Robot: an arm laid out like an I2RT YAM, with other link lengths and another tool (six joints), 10 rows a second.
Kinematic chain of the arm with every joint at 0, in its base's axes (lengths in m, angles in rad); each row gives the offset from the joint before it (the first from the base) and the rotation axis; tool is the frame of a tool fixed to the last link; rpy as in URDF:
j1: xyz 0 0 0.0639 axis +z
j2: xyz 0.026 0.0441 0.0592 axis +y
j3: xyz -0.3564 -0.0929 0 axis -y
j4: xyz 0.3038 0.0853 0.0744 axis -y
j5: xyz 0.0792 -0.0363 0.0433 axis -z
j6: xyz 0.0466 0 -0.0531 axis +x
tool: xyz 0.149 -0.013 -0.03 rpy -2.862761 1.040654 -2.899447
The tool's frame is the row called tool.
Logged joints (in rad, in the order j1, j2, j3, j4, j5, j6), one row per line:
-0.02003 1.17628 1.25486 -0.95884 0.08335 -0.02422
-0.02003 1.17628 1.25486 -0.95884 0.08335 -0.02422
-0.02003 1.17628 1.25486 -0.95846 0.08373 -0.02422
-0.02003 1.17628 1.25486 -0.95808 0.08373 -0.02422
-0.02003 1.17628 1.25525 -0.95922 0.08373 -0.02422
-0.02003 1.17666 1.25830 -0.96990 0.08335 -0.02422
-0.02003 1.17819 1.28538 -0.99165 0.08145 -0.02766
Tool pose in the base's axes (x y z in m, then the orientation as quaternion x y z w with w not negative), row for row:
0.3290 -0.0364 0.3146 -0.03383 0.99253 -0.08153 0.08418
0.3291 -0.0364 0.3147 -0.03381 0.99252 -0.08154 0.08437
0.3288 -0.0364 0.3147 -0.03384 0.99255 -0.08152 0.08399
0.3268 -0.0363 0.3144 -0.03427 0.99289 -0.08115 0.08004
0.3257 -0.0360 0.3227 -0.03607 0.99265 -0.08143 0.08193
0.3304 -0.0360 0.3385 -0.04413 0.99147 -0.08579 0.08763
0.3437 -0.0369 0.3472 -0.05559 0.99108 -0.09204 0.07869
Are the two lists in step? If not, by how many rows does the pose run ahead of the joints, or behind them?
The pose runs 2 rows ahead of the joints: the pose in row i belongs to the joints in row i + 2.
